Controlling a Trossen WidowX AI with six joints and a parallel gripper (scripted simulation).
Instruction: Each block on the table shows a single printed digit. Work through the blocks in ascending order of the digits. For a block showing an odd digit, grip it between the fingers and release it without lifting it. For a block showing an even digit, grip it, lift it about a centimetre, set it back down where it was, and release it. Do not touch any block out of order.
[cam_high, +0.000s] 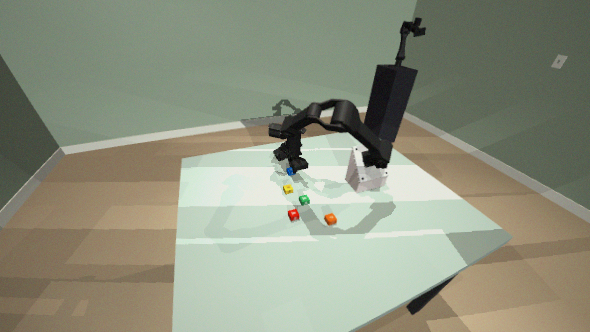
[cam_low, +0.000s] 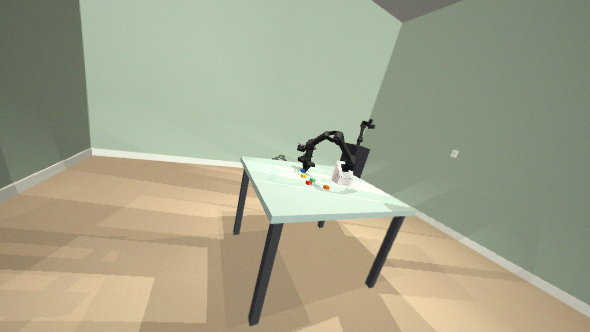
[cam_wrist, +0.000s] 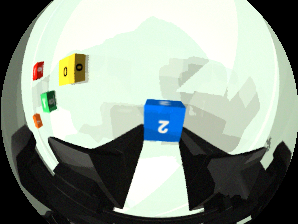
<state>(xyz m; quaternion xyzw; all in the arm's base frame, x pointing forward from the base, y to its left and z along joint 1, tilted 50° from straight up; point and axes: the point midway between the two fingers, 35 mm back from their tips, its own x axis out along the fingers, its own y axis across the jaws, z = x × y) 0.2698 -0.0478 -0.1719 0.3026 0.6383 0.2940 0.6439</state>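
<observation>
Right now the green block is 20 mm ahead of my gripper tip and 180 mm to the left of it. From my gripper tip the other things lie so: yellow block 60 mm ahead, 100 mm to the left; then blue block 10 mm ahead; then red block 90 mm ahead, 240 mm to the left.
</observation>
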